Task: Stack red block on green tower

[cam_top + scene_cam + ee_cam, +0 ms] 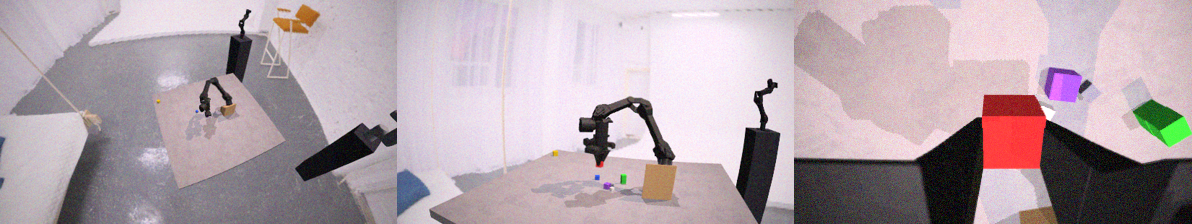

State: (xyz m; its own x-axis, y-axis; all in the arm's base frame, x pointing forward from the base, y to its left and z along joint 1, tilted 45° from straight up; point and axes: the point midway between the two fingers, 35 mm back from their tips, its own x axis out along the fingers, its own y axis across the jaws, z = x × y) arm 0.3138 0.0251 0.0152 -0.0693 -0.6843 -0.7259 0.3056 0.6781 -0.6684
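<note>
My gripper tip is 3 cm past the purple block, 5 cm to the left of it and 13 cm above it. Round my gripper tip: blue block: 4 cm ahead, 17 cm to the right, 13 cm below; red block: right at my gripper tip; small white block: 6 cm behind, 3 cm to the right, 13 cm below.
</note>
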